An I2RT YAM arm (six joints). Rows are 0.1 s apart.
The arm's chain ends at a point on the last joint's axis. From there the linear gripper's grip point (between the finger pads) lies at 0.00 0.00 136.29 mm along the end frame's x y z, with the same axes.
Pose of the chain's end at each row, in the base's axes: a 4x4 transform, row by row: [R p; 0 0 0 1], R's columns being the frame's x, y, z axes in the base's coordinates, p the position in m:
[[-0.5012 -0.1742 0.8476 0.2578], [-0.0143 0.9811 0.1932 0.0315], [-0.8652 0.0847 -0.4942 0.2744], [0 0 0 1]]
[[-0.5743 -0.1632 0.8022 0.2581], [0.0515 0.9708 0.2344 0.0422], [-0.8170 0.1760 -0.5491 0.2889], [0 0 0 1]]
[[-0.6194 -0.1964 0.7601 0.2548], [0.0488 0.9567 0.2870 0.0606], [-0.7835 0.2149 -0.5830 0.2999], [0 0 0 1]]
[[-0.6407 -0.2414 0.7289 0.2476], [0.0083 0.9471 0.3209 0.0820], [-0.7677 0.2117 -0.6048 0.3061], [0 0 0 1]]
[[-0.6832 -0.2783 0.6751 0.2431], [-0.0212 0.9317 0.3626 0.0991], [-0.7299 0.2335 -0.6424 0.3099], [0 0 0 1]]
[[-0.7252 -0.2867 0.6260 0.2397], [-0.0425 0.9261 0.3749 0.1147], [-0.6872 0.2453 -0.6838 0.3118], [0 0 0 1]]
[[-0.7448 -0.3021 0.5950 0.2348], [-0.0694 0.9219 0.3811 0.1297], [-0.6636 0.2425 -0.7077 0.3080], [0 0 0 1]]
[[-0.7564 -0.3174 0.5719 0.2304], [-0.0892 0.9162 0.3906 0.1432], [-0.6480 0.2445 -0.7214 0.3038], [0 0 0 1]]
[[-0.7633 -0.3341 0.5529 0.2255], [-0.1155 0.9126 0.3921 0.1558], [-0.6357 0.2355 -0.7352 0.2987], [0 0 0 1]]
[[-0.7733 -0.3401 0.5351 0.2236], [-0.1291 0.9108 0.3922 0.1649], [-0.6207 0.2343 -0.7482 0.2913], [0 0 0 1]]
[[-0.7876 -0.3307 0.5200 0.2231], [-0.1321 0.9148 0.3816 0.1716], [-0.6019 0.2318 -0.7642 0.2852], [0 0 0 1]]
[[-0.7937 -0.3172 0.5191 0.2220], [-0.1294 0.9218 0.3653 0.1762], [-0.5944 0.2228 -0.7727 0.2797], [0 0 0 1]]
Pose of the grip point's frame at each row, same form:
[[-0.5012 -0.1742 0.8476 0.3733], [-0.0143 0.9811 0.1932 0.0578], [-0.8652 0.0847 -0.4942 0.2070], [0 0 0 1]]
[[-0.5743 -0.1632 0.8022 0.3674], [0.0515 0.9708 0.2344 0.0741], [-0.8170 0.1760 -0.5491 0.2141], [0 0 0 1]]
[[-0.6194 -0.1964 0.7601 0.3584], [0.0488 0.9567 0.2870 0.0997], [-0.7835 0.2149 -0.5830 0.2204], [0 0 0 1]]
[[-0.6407 -0.2414 0.7289 0.3469], [0.0083 0.9471 0.3209 0.1257], [-0.7677 0.2117 -0.6048 0.2237], [0 0 0 1]]
[[-0.6832 -0.2783 0.6751 0.3351], [-0.0212 0.9317 0.3626 0.1485], [-0.7299 0.2335 -0.6424 0.2223], [0 0 0 1]]
[[-0.7252 -0.2867 0.6260 0.3250], [-0.0425 0.9261 0.3749 0.1658], [-0.6872 0.2453 -0.6838 0.2186], [0 0 0 1]]
[[-0.7448 -0.3021 0.5950 0.3159], [-0.0694 0.9219 0.3811 0.1816], [-0.6636 0.2425 -0.7077 0.2115], [0 0 0 1]]
[[-0.7564 -0.3174 0.5719 0.3083], [-0.0892 0.9162 0.3906 0.1964], [-0.6480 0.2445 -0.7214 0.2055], [0 0 0 1]]
[[-0.7633 -0.3341 0.5529 0.3009], [-0.1155 0.9126 0.3921 0.2092], [-0.6357 0.2355 -0.7352 0.1985], [0 0 0 1]]
[[-0.7733 -0.3401 0.5351 0.2965], [-0.1291 0.9108 0.3922 0.2184], [-0.6207 0.2343 -0.7482 0.1893], [0 0 0 1]]
[[-0.7876 -0.3307 0.5200 0.2940], [-0.1321 0.9148 0.3816 0.2236], [-0.6019 0.2318 -0.7642 0.1810], [0 0 0 1]]
[[-0.7937 -0.3172 0.5191 0.2927], [-0.1294 0.9218 0.3653 0.2260], [-0.5944 0.2228 -0.7727 0.1744], [0 0 0 1]]

